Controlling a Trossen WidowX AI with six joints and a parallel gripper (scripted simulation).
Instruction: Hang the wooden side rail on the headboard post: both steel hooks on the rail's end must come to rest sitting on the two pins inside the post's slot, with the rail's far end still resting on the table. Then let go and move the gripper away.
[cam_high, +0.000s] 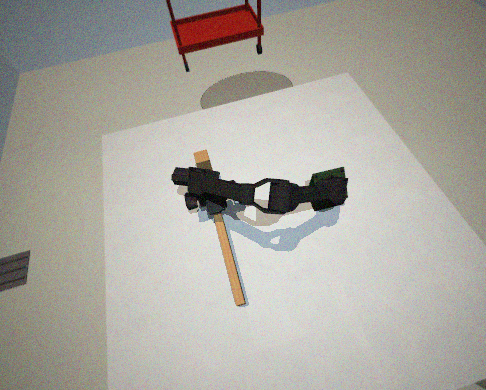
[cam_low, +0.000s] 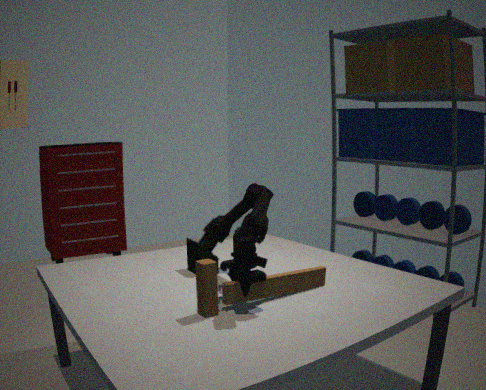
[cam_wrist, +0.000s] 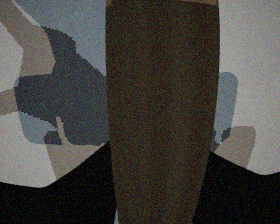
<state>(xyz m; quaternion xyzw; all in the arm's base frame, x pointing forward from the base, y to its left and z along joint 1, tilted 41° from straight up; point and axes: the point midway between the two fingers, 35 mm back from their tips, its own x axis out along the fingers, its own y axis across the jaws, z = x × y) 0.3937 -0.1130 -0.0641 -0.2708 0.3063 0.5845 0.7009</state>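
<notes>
Right now the headboard post is 2 cm behind my gripper tip, 13 cm to the right of it and 4 cm above it.
</notes>
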